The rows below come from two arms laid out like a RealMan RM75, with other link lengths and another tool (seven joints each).
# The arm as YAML. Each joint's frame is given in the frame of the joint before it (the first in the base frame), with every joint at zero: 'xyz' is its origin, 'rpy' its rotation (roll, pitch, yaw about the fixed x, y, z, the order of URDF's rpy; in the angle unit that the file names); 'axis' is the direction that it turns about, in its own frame. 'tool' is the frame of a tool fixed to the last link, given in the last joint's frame.
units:
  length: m
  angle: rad
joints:
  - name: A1
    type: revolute
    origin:
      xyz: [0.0, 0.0, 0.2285]
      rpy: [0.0, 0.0, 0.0]
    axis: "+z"
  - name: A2
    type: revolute
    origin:
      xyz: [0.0, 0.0, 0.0]
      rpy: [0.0, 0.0, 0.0]
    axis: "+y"
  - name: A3
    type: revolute
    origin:
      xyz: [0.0, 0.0, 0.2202]
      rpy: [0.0, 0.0, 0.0]
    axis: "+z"
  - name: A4
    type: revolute
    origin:
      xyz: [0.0, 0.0, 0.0]
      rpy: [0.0, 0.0, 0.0]
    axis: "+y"
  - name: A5
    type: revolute
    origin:
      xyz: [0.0, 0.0, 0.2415]
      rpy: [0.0, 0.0, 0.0]
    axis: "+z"
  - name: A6
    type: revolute
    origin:
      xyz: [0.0, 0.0, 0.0]
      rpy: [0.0, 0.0, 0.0]
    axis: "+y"
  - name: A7
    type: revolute
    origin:
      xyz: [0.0, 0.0, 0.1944]
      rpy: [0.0, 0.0, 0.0]
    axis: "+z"
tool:
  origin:
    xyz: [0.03, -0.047, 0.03]
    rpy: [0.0, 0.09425, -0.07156]
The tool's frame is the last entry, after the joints.
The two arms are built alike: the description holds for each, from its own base.
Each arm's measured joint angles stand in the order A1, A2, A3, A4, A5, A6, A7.
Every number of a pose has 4 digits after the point. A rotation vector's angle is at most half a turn.
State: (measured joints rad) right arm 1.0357 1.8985 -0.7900 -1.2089 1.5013 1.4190 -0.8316; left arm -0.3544 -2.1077 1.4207 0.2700 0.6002 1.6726 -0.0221
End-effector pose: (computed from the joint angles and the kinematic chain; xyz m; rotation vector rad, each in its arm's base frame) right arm -0.0907 0.4877 0.1233 -2.6516 0.2730 1.0684; left arm -0.1670 0.3408 0.0108 -1.8568 0.3202 -1.1431
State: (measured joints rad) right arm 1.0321 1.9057 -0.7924 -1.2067 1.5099 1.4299 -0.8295; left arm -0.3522 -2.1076 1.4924 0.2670 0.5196 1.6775 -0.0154
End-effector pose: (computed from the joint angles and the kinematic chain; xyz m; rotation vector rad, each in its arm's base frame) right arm -0.0903 0.4846 0.1185 -2.6694 0.2807 1.0776; left arm -0.1656 0.3391 0.0108 -1.8414 0.3102 -1.1599
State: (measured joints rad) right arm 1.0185 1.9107 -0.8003 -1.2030 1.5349 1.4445 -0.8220; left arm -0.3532 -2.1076 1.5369 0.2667 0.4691 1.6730 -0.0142
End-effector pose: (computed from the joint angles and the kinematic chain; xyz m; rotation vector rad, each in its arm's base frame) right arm -0.0878 0.4795 0.1130 -2.6937 0.3010 1.0986; left arm -0.1648 0.3399 0.0102 -1.8352 0.2994 -1.1668
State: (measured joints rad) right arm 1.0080 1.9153 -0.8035 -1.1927 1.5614 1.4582 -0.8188; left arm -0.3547 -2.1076 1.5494 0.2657 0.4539 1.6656 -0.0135
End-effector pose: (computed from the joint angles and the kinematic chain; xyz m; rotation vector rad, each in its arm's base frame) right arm -0.0856 0.4753 0.1087 -2.7137 0.3214 1.1274; left arm -0.1651 0.3412 0.0093 -1.8357 0.2927 -1.1628
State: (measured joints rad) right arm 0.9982 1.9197 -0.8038 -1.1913 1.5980 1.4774 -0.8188; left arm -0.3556 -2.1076 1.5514 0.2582 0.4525 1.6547 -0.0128
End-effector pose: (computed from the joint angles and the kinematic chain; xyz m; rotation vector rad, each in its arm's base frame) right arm -0.0871 0.4685 0.1075 -2.7337 0.3185 1.1680; left arm -0.1679 0.3426 0.0068 -1.8446 0.2800 -1.1489
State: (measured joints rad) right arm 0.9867 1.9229 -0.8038 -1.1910 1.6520 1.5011 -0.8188; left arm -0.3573 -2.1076 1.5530 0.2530 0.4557 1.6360 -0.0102
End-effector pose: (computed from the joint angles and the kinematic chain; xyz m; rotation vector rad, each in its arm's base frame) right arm -0.0907 0.4591 0.1086 -2.7555 0.3057 1.2294; left arm -0.1704 0.3449 0.0029 -1.8594 0.2693 -1.1282
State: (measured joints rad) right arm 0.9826 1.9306 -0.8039 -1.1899 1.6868 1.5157 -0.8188; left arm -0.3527 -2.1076 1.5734 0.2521 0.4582 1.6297 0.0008
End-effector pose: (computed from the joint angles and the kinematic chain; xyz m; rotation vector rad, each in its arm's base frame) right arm -0.0947 0.4523 0.1078 -2.7717 0.2968 1.2762; left arm -0.1702 0.3423 -0.0031 -1.8808 0.2768 -1.1182
